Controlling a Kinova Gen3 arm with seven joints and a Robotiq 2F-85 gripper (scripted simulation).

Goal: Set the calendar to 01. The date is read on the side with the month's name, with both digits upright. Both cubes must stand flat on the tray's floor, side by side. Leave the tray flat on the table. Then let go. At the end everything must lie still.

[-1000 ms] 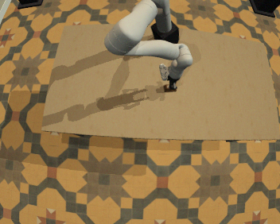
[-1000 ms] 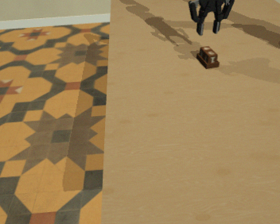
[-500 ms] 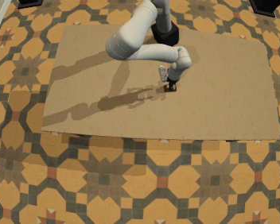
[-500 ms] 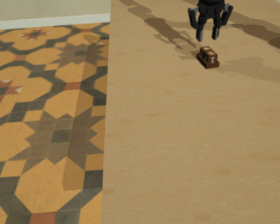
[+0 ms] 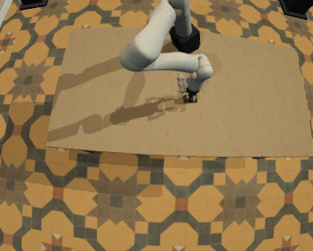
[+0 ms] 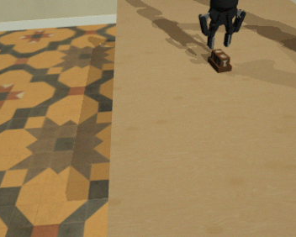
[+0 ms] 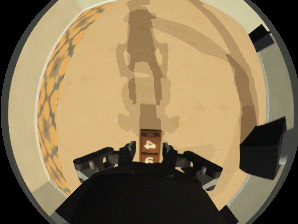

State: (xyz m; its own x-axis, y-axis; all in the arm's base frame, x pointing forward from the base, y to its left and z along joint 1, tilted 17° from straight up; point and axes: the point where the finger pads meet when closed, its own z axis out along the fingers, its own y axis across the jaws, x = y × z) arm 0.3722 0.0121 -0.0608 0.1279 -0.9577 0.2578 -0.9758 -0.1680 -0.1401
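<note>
The tray is 2 cm to the left of my hand and 6 cm below it.
</note>
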